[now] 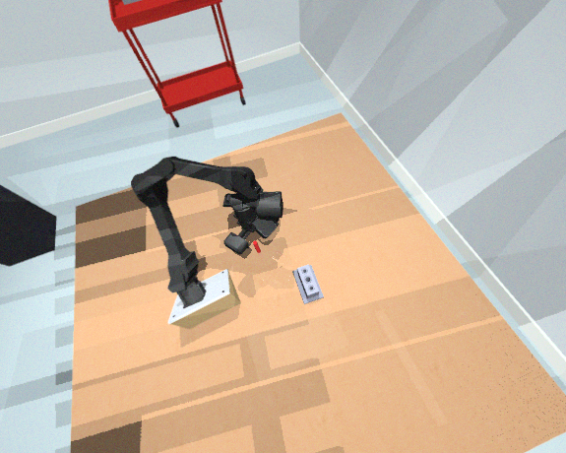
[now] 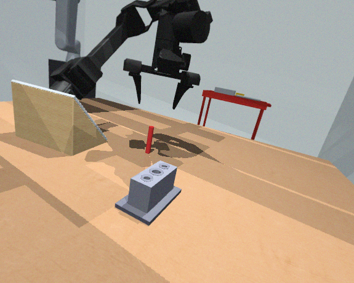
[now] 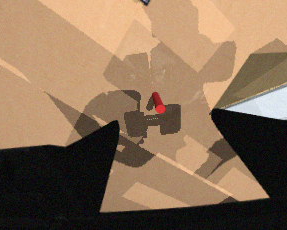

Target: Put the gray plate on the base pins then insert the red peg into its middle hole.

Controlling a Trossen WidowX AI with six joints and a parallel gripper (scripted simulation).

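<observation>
Right now my gripper tip is 100 mm above the red peg, 10 mm to the right of it and 10 mm past it. Also, from my gripper tip: base 170 mm to the right, 130 mm below, 110 mm ahead; gray plate 170 mm to the right, 110 mm ahead, 90 mm below.
</observation>
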